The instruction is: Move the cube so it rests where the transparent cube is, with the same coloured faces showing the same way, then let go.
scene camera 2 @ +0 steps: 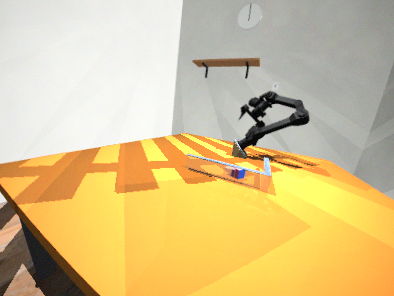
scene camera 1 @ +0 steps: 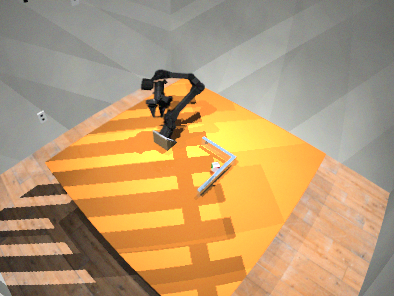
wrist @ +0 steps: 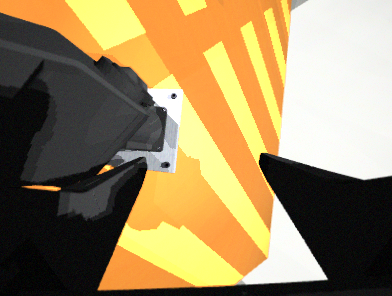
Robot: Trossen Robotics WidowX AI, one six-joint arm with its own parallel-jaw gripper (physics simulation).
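Seen in the pictures: gripper, fingertip midpoint: (scene camera 2: 243,125) (scene camera 1: 157,117) (wrist: 203,160); arm's base, origin of the base link: (scene camera 2: 240,145) (scene camera 1: 164,135) (wrist: 144,128).
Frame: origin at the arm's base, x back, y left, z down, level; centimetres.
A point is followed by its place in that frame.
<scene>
A small cube (scene camera 1: 215,165) (scene camera 2: 240,173) sits on the table inside the corner of a low clear barrier. It shows white and green in scene camera 1, and red and blue in scene camera 2, partly seen through the barrier. A faint pinkish patch touches its near side in scene camera 1; I cannot tell whether this is the transparent cube. My gripper (scene camera 1: 157,115) {x 3.4, y -0.8, z -12.7 cm} (scene camera 2: 251,120) (wrist: 203,160) {x 3.4, y -0.8, z -12.7 cm} is open and empty, raised above the table near the arm's base, well away from the cube. Neither cube shows in the wrist view.
The L-shaped clear barrier (scene camera 1: 234,157) {x -42.1, y 13.0, z 0.3 cm} (scene camera 2: 267,166) {x -32.7, y 13.7, z 0.2 cm} has pale blue top edges and stands beside the cube. The arm's metal base plate (scene camera 1: 164,140) {x -4.1, y -3.9, z -1.5 cm} (wrist: 171,145) {x 2.1, y -3.0, z -3.2 cm} stands on the orange table (scene camera 1: 260,145) {x -47.5, y 37.4, z 6.1 cm} (scene camera 2: 200,240) {x -70.9, y 0.7, z 6.1 cm}. A wooden shelf (scene camera 2: 227,62) hangs on the wall behind.
</scene>
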